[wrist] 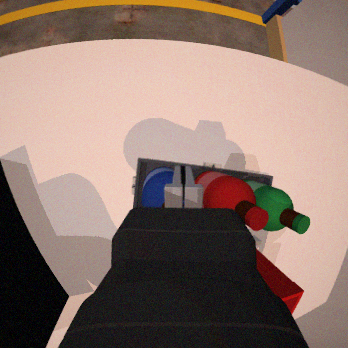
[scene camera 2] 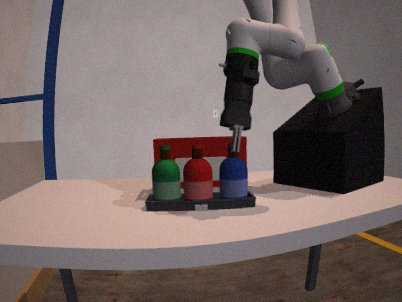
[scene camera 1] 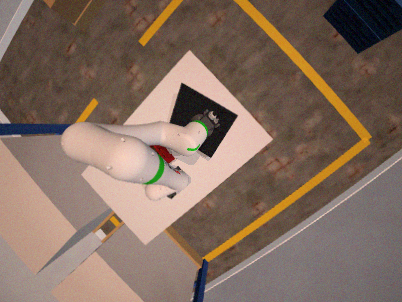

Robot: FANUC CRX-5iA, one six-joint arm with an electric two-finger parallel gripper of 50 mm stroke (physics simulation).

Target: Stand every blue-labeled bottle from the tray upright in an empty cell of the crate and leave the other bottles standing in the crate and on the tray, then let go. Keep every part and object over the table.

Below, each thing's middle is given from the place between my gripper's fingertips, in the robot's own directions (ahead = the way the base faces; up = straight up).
Right now the blue bottle (scene camera 2: 233, 174) is 6 cm below my hand and 4 cm to the right of it. From my hand the other things lie so: green bottle (scene camera 2: 166, 183): 17 cm ahead, 6 cm below, 4 cm to the right.
